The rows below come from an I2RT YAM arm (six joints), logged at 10 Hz.
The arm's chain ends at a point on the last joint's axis. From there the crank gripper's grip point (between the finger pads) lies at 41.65 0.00 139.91 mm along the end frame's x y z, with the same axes.
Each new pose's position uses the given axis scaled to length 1; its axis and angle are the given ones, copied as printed.
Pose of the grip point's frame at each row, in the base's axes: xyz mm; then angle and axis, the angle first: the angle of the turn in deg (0 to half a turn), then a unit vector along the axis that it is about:
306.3 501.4 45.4 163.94 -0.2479 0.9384 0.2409
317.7 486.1 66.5 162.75 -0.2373 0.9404 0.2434
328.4 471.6 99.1 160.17 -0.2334 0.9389 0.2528
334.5 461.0 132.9 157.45 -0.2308 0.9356 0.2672
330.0 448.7 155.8 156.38 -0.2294 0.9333 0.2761
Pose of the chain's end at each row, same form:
321.4 446.0 179.6 163.94 -0.2479 0.9384 0.2409
329.7 428.8 200.2 162.75 -0.2373 0.9404 0.2434
334.6 410.2 231.4 160.17 -0.2334 0.9389 0.2528
335.1 394.4 262.8 157.45 -0.2308 0.9356 0.2672
328.6 379.2 284.2 156.38 -0.2294 0.9333 0.2761

